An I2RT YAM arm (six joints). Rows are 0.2 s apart.
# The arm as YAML. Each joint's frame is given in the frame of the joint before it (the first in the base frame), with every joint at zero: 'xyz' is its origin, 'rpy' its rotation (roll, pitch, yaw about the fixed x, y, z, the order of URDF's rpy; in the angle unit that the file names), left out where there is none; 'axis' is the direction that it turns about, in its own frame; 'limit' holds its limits. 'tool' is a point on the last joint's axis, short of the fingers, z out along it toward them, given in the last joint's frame.
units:
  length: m
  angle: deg
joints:
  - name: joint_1
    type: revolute
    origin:
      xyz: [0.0, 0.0, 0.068]
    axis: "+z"
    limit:
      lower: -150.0
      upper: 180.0
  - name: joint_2
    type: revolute
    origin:
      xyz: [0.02, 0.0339, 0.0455]
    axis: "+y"
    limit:
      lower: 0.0
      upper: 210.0
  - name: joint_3
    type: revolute
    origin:
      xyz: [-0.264, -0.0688, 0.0]
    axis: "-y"
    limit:
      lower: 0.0
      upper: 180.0
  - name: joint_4
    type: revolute
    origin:
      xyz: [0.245, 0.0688, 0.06]
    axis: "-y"
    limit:
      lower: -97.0
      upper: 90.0
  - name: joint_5
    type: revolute
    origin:
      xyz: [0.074, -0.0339, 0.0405]
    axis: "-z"
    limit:
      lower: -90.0
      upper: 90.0
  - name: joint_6
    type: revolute
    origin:
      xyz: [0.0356, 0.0, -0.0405]
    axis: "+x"
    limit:
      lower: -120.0
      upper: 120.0
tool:
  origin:
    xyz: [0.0, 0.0, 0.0]
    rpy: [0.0, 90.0, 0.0]
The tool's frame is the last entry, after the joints.
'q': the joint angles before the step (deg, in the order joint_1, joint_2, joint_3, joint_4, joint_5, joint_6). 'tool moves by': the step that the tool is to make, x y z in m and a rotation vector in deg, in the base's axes. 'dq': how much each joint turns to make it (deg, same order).
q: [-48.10 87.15 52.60 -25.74 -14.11 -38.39]
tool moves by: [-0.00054 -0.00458 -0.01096 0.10 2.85 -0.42]
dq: [-0.45 2.21 0.00 0.00 1.79 -1.05]
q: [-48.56 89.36 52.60 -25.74 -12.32 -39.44]
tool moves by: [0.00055 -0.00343 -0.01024 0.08 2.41 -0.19]
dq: [-0.17 2.10 0.00 0.29 1.58 -0.78]
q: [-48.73 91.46 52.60 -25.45 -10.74 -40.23]
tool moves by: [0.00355 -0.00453 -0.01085 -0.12 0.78 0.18]
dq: [0.00 2.49 0.00 1.99 0.52 -0.46]
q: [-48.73 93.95 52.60 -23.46 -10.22 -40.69]
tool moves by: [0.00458 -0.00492 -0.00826 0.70 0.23 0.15]
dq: [0.00 2.51 0.78 1.05 -0.33 -0.02]
